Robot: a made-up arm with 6 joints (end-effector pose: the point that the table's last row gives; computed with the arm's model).
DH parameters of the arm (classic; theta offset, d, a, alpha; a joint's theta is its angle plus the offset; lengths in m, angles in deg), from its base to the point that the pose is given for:
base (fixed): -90 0.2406 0.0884 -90
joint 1: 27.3 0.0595 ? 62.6
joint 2: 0 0.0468 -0.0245 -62.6
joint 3: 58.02 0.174 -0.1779 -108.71
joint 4: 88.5 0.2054 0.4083 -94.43
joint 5: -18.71 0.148 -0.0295 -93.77
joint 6: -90 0.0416 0.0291 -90.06
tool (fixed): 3.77 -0.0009 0 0
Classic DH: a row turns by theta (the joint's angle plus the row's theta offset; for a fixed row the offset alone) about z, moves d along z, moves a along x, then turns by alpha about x.
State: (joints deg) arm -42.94 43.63 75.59 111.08 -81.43 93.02
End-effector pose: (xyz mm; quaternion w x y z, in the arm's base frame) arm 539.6 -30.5 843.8 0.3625 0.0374 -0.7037 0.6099
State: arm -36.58 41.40 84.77 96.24 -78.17 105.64
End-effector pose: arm 546.5 -291.9 789.6 0.3556 0.0880 -0.8416 0.3969
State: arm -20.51 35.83 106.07 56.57 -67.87 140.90
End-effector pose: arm 352.3 -672.5 343.3 0.2148 -0.0222 -0.9551 -0.2030
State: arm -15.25 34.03 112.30 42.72 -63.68 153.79
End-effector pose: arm 239.3 -665.6 189.3 0.1538 -0.1437 -0.9078 -0.3628
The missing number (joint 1, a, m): 0.0414
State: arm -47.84 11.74 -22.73 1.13 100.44 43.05
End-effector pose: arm -211.1 210.5 355.8 0.5655 0.4807 -0.2900 0.6041
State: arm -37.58 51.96 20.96 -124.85 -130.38 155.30
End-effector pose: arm 51.3 278.5 67.6 0.0901 -0.7223 -0.3779 -0.5722
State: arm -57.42 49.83 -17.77 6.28 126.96 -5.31
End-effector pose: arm -334.6 47.9 504.8 0.3018 0.4549 0.2417 0.8022
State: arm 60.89 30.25 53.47 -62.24 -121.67 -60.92
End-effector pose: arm -193.3 -12.8 263.4 0.0358 0.6446 0.6318 -0.4289
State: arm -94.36 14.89 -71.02 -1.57 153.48 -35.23
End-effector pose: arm -291.9 -97.1 -1.6 0.3651 -0.1156 0.8766 0.2915
